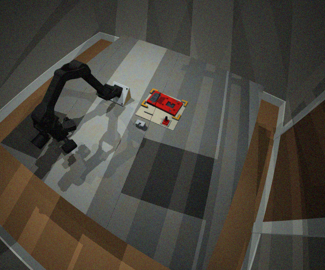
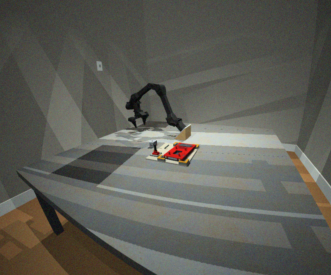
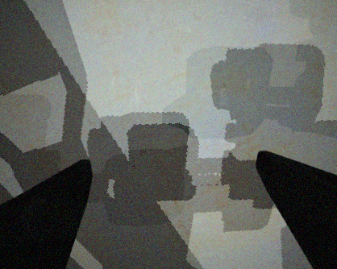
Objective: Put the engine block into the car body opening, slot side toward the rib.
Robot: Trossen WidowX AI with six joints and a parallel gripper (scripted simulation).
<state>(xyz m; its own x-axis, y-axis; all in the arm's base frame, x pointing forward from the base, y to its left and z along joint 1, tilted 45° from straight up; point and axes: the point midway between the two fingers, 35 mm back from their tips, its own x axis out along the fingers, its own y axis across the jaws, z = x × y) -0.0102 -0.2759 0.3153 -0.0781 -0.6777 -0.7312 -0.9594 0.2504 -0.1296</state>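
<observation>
My gripper tip is now 30 cm to the right of the engine block, 26 cm short of it and 3 cm above it. From my gripper tip the other things lie so: black upright post: 39 cm to the left, 37 cm ahead, 1 cm below; then beige board: 49 cm to the left, 31 cm ahead, 4 cm below.
</observation>
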